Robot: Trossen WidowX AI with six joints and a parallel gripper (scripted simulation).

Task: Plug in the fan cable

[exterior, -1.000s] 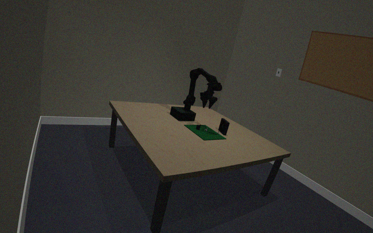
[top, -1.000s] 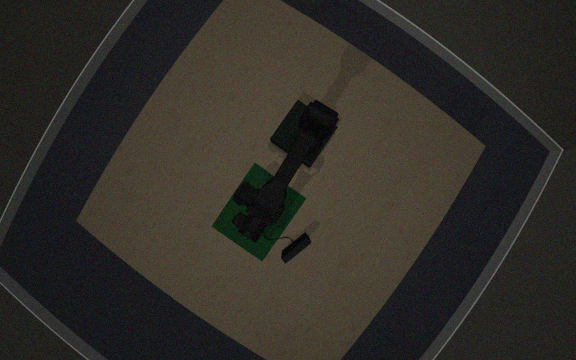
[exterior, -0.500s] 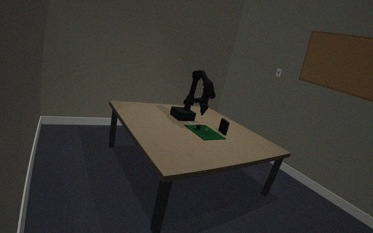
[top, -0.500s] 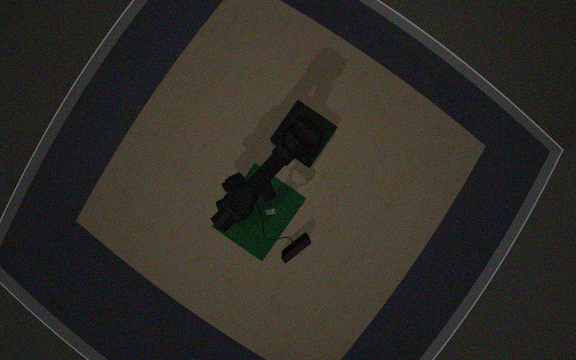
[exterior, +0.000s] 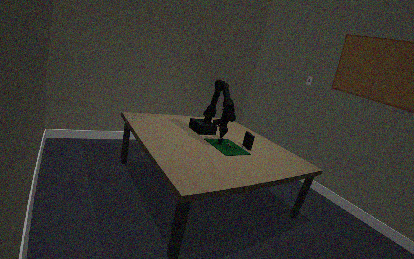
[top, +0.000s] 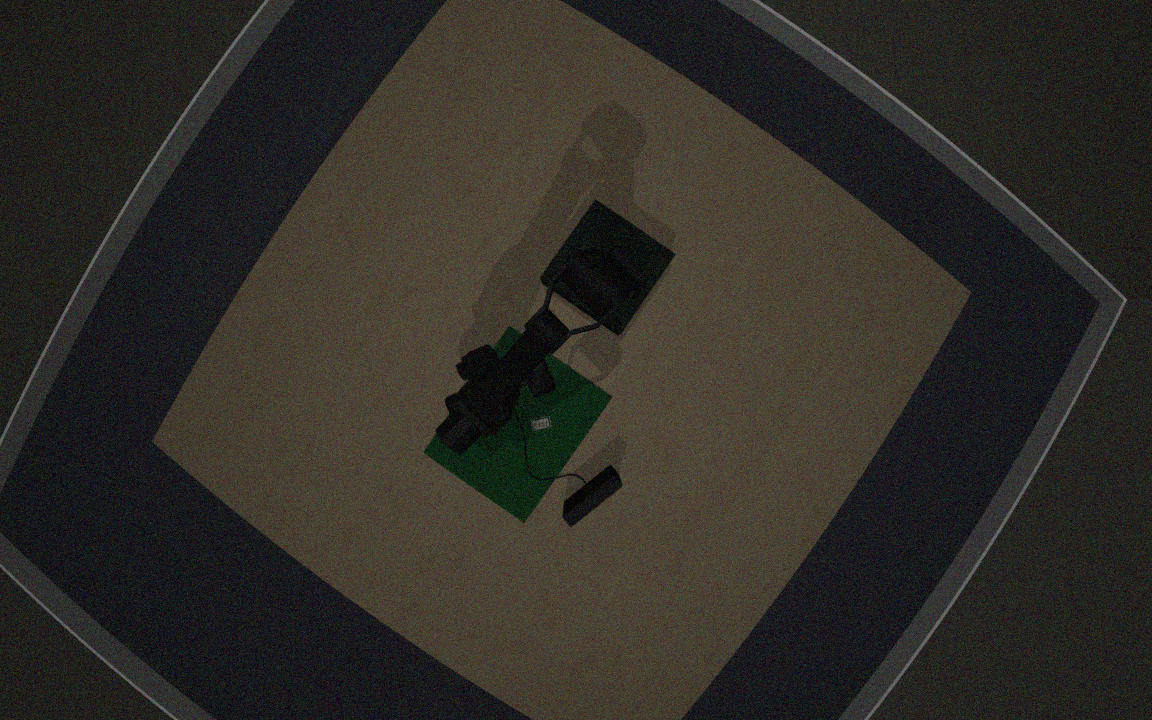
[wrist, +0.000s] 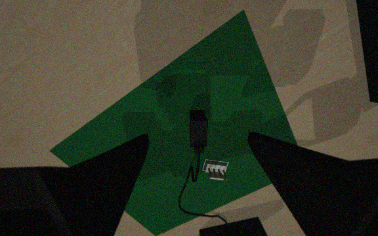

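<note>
My gripper tip is 40 mm above the dark fan plug and 10 mm to the right of it. Round my gripper tip: green board 80 mm below, 50 mm to the left, 50 mm ahead; then white-framed fan header 90 mm to the left, 60 mm below, 10 mm ahead; then black fan 230 mm to the left, 60 mm ahead.
</note>
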